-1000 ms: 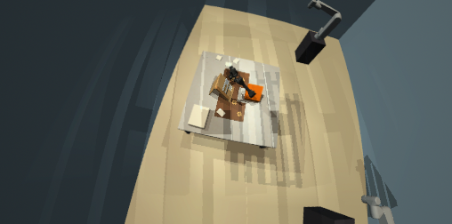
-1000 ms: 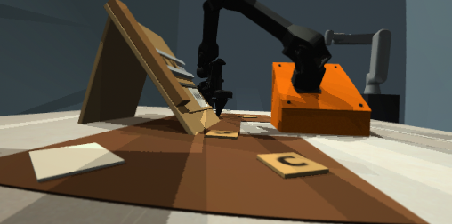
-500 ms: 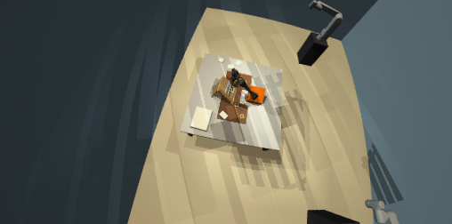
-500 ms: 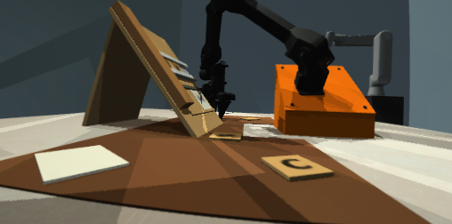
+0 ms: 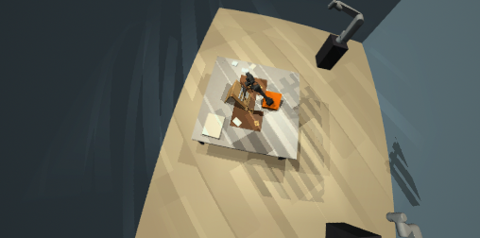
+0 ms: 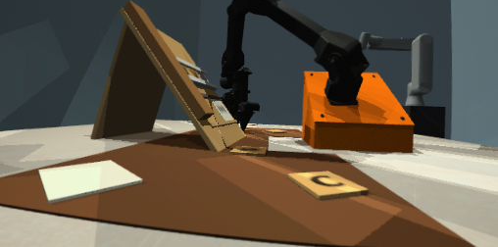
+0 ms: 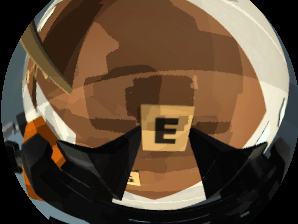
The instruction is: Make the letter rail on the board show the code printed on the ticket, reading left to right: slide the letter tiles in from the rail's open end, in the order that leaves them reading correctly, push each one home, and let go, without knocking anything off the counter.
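Now: gripper tip 100 mm short of the tan tile marked v, 220 mm to the right of it and 160 mm below it. The rest, counted from my gripper tip: u tile 100 mm ahead, 280 mm to the left, 160 mm above; brown mat 60 mm behind, 230 mm to the left; e tile right at my gripper tip.
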